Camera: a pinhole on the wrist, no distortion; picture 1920 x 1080 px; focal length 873.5 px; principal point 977.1 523.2 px. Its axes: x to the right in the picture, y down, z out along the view. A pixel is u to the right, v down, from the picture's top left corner.
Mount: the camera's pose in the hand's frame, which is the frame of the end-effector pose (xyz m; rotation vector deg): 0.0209 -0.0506 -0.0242 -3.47 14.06 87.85
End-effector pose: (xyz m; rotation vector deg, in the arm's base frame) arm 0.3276 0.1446 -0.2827 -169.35 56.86 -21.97
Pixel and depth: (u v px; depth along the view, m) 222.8 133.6 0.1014
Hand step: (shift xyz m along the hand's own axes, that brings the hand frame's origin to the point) 0.0764 -0.1188 0.0865
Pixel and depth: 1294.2 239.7 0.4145
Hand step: 0.2070 0.1710 0.3347
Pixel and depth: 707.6 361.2 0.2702
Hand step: 0.1016 -0.0825 0.2496
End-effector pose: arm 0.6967 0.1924 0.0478 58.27 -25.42 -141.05
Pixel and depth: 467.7 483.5 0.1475
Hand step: 0.0437 -0.1069 0.1355
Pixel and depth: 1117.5 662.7 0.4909
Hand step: 0.0035 0.1243 0.4474
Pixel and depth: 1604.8 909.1 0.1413
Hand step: -0.0222 0.0787 0.1007
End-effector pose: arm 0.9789 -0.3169 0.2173 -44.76 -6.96 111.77
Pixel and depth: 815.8 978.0 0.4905
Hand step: -0.1754 -0.0346 0.5004
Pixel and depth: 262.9 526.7 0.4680
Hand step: 0.0682 -0.3358 0.5067
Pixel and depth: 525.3 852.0 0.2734
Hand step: -0.0510 -0.1325 0.2815
